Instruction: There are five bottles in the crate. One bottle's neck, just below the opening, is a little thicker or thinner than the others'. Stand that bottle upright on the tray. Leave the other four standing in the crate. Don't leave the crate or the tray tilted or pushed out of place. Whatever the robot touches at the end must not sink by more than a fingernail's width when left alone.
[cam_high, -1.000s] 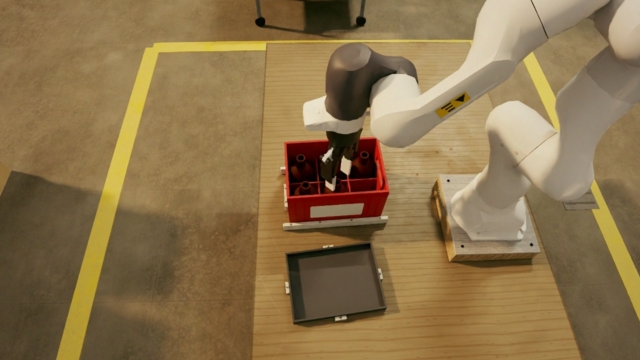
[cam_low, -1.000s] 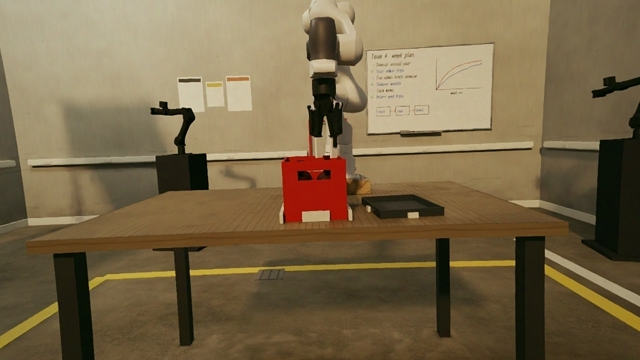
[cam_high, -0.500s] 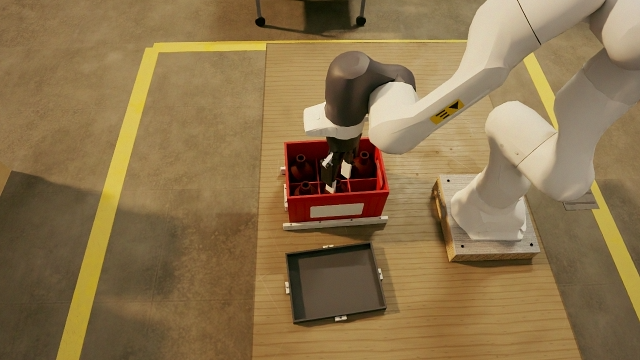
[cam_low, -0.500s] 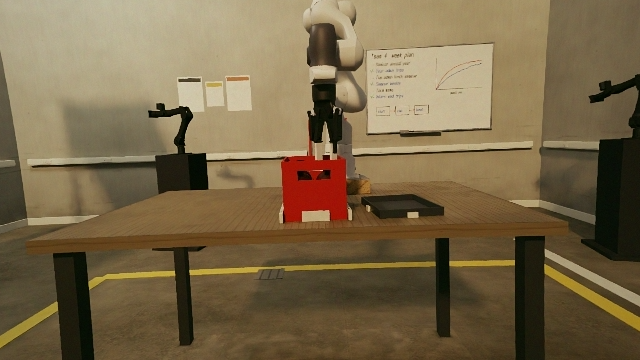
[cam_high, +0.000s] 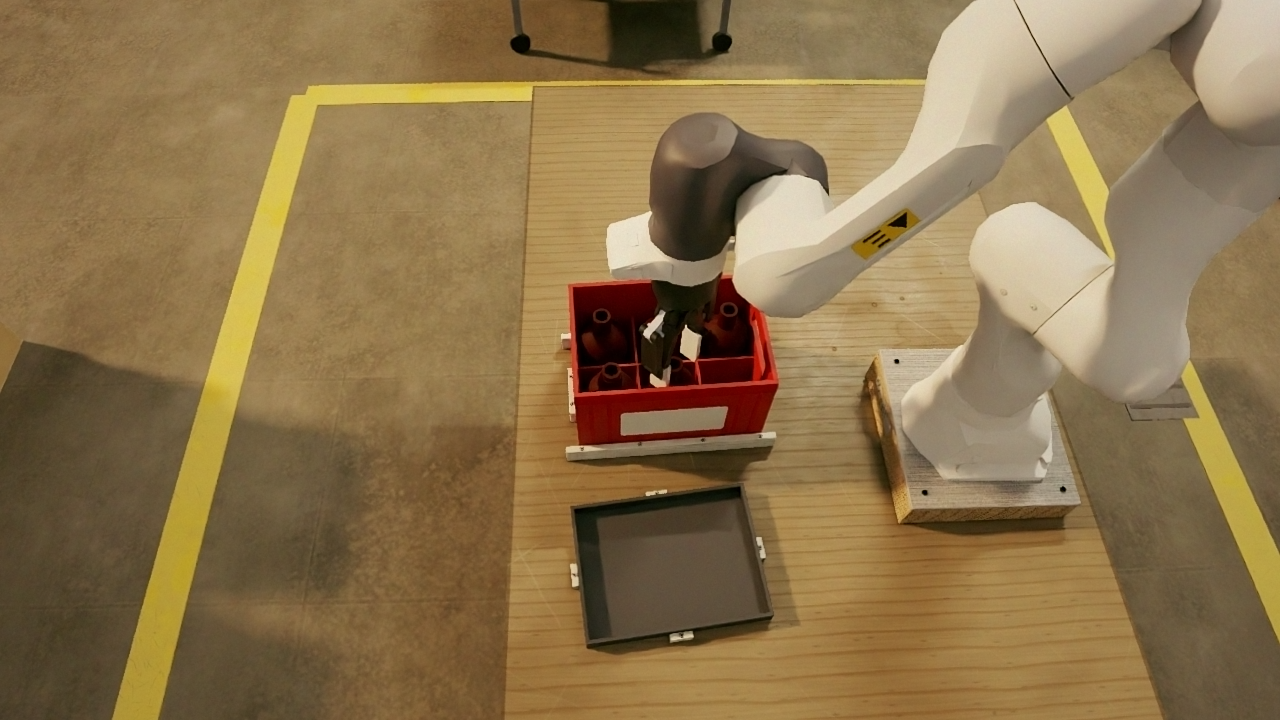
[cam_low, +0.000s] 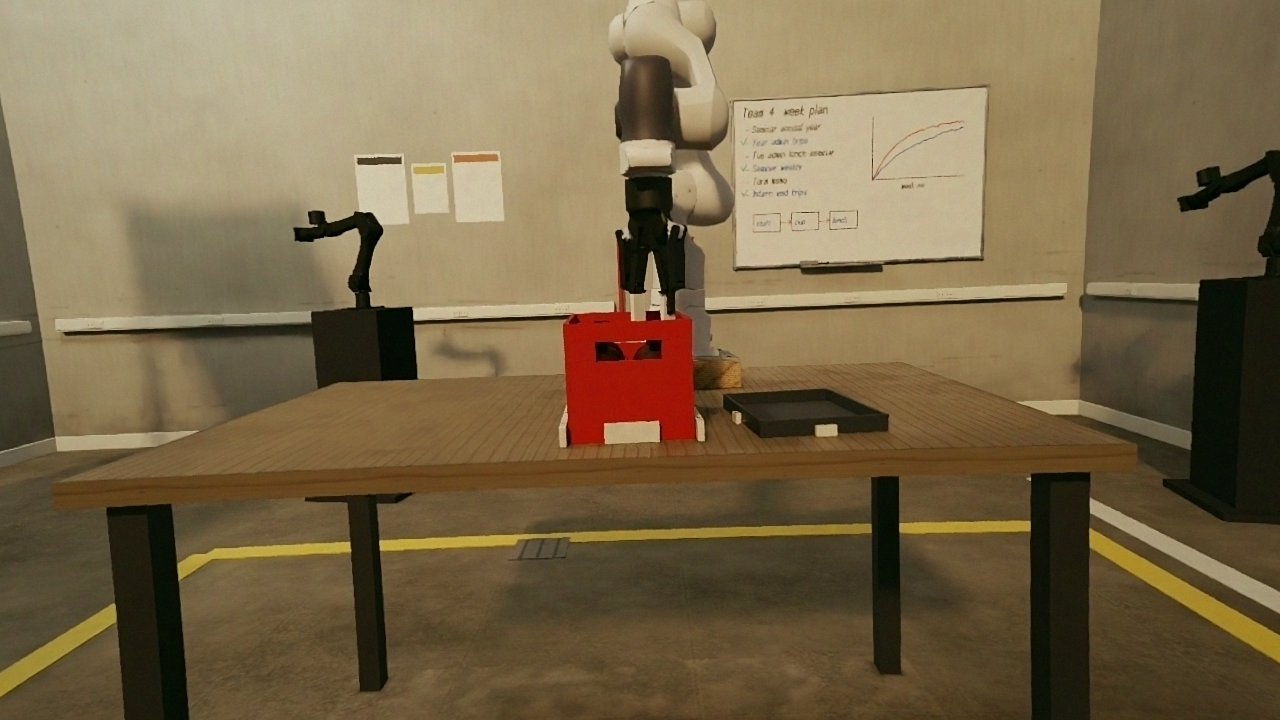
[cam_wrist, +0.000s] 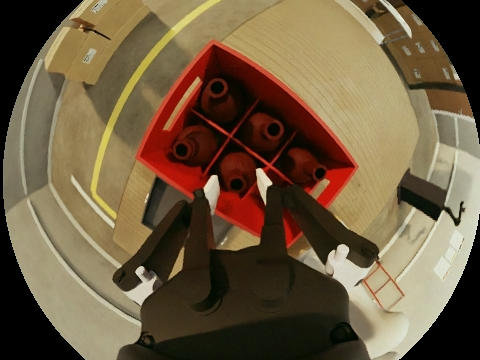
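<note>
The glass bottle lies 9 cm below my hand. From my hand the other things lie so: crate 1 cm ahead, 4 cm to the right, 9 cm below; dark tray 3 cm behind, 23 cm to the left, 16 cm below.
</note>
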